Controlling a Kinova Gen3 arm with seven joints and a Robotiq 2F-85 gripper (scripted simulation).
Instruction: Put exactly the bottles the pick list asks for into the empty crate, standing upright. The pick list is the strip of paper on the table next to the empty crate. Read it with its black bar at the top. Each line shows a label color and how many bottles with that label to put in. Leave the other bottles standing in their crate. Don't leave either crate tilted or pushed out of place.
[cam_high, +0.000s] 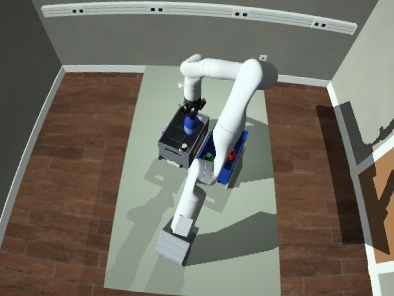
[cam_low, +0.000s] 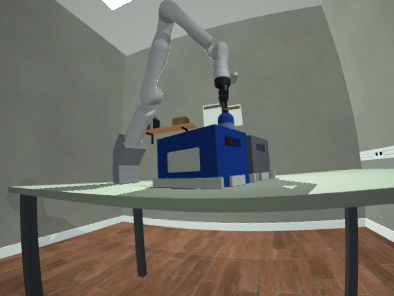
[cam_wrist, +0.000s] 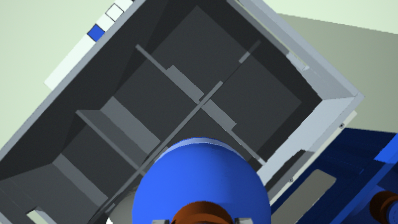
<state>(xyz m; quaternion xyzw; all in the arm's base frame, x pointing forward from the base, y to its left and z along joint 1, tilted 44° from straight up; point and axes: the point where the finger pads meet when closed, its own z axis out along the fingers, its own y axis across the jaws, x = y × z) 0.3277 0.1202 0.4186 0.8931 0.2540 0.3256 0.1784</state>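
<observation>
Now: hand 25 cm above the grey crate, 4 cm to the right of it and 1 cm short of it. From my hand the other things lie so: green-capped bottle: 25 cm below, 12 cm behind, 11 cm to the right; then blue crate: 25 cm below, 18 cm to the right, 5 cm behind; then white bottle: 25 cm below, 8 cm behind, 2 cm to the left.
</observation>
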